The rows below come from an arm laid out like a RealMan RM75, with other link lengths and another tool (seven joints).
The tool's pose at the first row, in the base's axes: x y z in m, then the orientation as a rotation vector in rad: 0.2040 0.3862 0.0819 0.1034 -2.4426 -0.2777
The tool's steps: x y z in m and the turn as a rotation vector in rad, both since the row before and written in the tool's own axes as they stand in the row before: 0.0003 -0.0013 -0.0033 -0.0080 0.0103 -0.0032; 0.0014 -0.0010 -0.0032 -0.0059 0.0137 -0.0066; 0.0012 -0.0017 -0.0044 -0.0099 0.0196 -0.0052; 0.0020 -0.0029 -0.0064 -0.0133 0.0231 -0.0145; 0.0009 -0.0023 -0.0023 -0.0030 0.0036 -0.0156; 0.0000 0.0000 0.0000 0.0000 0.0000 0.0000
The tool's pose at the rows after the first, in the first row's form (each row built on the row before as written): 0.2059 0.3843 0.0843 0.1050 -2.4311 -0.2877; 0.2069 0.3825 0.0873 0.1121 -2.4166 -0.2962; 0.2089 0.3799 0.0909 0.1163 -2.3955 -0.3080; 0.2117 0.3755 0.0961 0.1305 -2.3703 -0.3276; 0.2126 0.3727 0.0977 0.1481 -2.3662 -0.3381; 0.2126 0.3727 0.0977 0.1481 -2.3662 -0.3381
